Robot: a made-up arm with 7 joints.
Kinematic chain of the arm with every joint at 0, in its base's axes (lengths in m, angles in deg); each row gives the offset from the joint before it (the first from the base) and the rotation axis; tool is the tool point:
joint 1: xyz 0 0 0.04 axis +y
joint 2: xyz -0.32 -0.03 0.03 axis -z
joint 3: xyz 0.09 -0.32 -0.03 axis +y
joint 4: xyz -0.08 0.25 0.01 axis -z
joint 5: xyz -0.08 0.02 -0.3 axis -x
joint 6: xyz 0.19 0 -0.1 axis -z
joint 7: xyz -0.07 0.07 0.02 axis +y
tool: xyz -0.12 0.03 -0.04
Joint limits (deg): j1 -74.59..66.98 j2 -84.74..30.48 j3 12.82..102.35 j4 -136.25..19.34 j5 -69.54..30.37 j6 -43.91..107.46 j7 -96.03..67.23
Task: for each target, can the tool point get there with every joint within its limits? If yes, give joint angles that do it. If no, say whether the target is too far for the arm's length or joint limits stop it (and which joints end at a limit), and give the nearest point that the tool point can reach.
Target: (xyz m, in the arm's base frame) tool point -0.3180 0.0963 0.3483
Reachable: yes | joints 31.76 -19.34 95.25 -15.80 -57.56 50.07 9.96
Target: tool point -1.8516 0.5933 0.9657
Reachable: no: too far | nearest point -0.7086 0.1382 0.3943 | short by 1.356 m
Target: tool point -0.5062 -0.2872 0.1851
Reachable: yes | joints 5.15 -32.25 72.05 -56.55 -58.44 -29.52 14.84
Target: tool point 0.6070 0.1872 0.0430
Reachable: no: joint limits stop it (at a limit: joint 1, joint 2, joint 3, joint 4, joint 5, joint 6) | nearest point 0.4372 0.0345 -0.1854 | short by 0.323 m
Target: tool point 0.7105 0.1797 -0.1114
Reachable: no: joint limits stop it (at a limit: joint 1, joint 2, joint 3, joint 4, joint 5, joint 6) | nearest point 0.4611 0.0671 -0.2352 | short by 0.300 m
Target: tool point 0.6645 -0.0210 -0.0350
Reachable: no: joint limits stop it (at a limit: joint 1, joint 3, joint 4, joint 5, joint 6) | nearest point 0.4575 -0.0255 -0.1957 | short by 0.262 m
